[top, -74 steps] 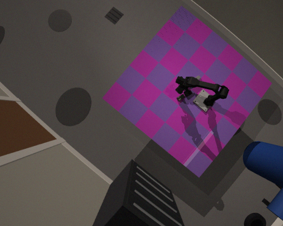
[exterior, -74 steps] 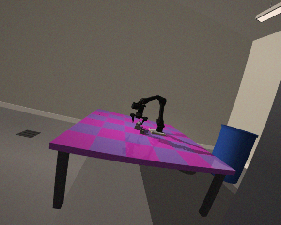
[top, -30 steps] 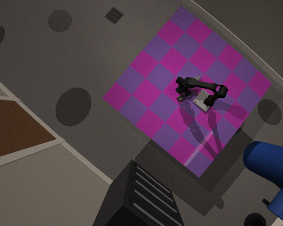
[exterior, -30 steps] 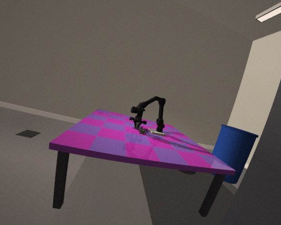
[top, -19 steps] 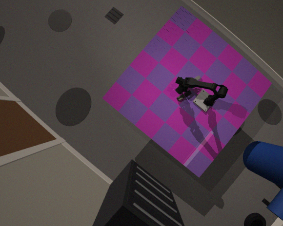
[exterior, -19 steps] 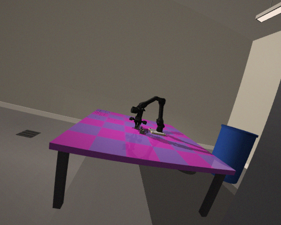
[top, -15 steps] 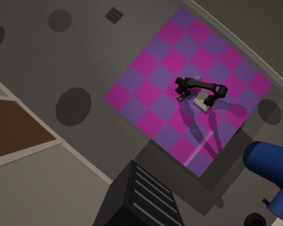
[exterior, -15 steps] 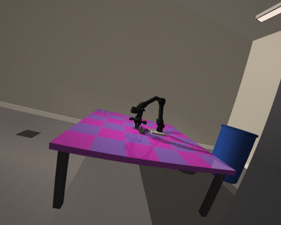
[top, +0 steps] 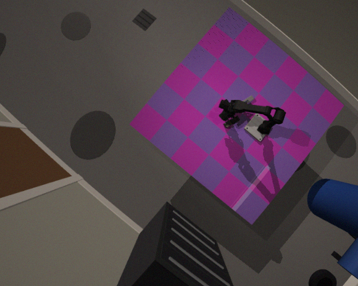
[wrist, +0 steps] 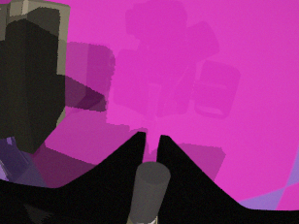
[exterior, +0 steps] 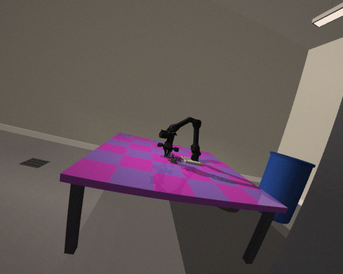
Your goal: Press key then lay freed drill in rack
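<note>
Now: the drill 20 mm behind my gripper tip, 50 mm to the right of it and 30 mm above it. Also, from my gripper tip: dark block: 60 mm behind, 50 mm to the left; housing: 40 mm behind, 130 mm to the right, 20 mm above; key: 50 mm behind, 150 mm to the right, 30 mm above.
</note>
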